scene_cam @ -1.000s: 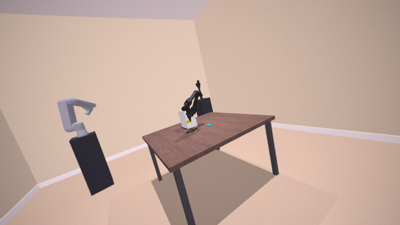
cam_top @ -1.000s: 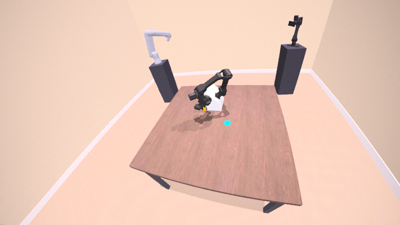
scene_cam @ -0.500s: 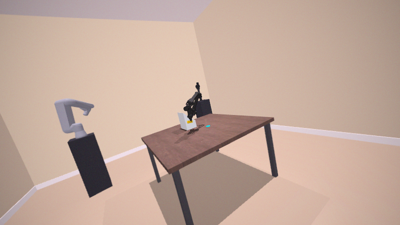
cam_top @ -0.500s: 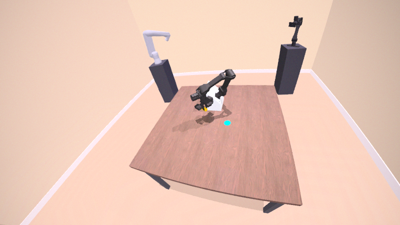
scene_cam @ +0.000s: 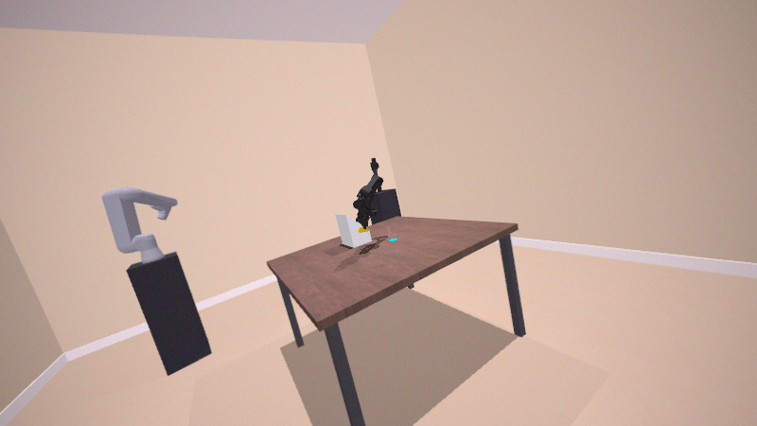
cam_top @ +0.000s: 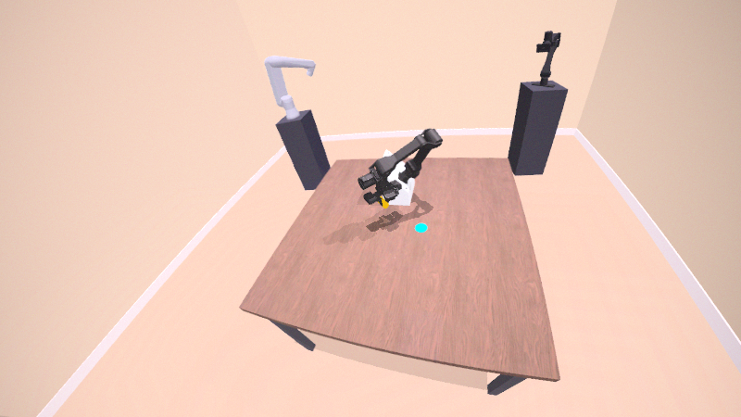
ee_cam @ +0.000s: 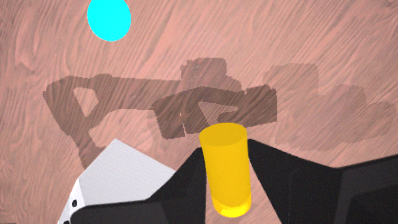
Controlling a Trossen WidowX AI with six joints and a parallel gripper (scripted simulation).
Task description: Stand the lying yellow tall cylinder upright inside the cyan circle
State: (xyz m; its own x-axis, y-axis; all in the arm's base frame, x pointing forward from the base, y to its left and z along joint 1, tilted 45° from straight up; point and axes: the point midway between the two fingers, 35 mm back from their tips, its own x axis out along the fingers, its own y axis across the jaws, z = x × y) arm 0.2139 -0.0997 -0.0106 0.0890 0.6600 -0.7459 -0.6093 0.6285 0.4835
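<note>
The yellow tall cylinder is 20 mm behind my gripper tip and 10 mm to the right of it. From my gripper tip the other things lie so: cyan circle 40 mm ahead, 170 mm to the left, 140 mm below.
</note>
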